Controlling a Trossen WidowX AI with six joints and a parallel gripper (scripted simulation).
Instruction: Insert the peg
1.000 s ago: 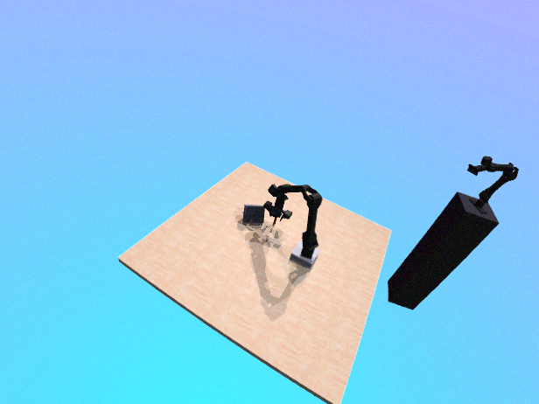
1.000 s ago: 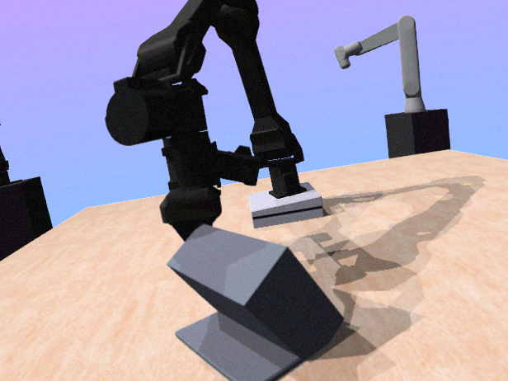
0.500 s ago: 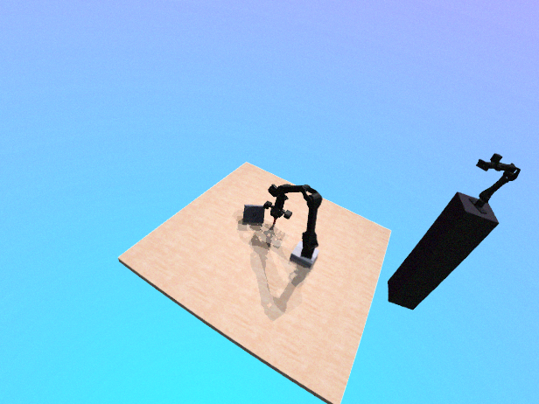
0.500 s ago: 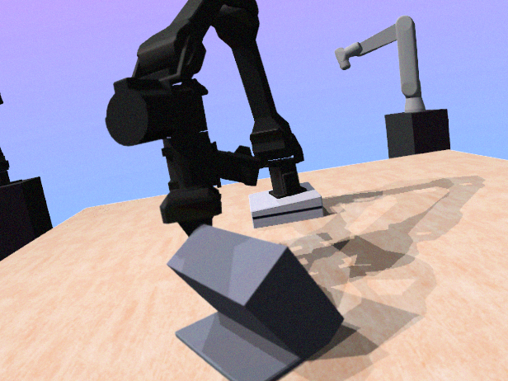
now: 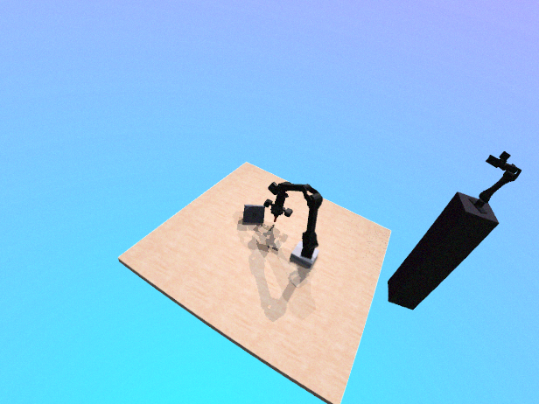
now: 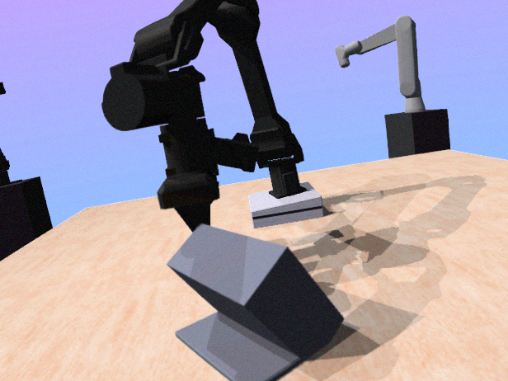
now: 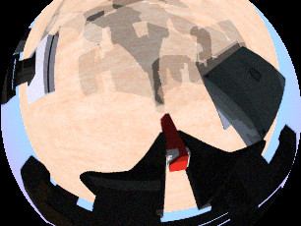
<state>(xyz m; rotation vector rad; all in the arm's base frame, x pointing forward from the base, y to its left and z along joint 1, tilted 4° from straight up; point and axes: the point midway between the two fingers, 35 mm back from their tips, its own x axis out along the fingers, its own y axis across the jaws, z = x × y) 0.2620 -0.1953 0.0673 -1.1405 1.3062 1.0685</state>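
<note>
The grey sloped panel lies 140 mm ahead of my gripper tip, 20 mm to the left of it and 10 mm below it. The rest, counted from my gripper tip: red peg (20 mm above).
</note>
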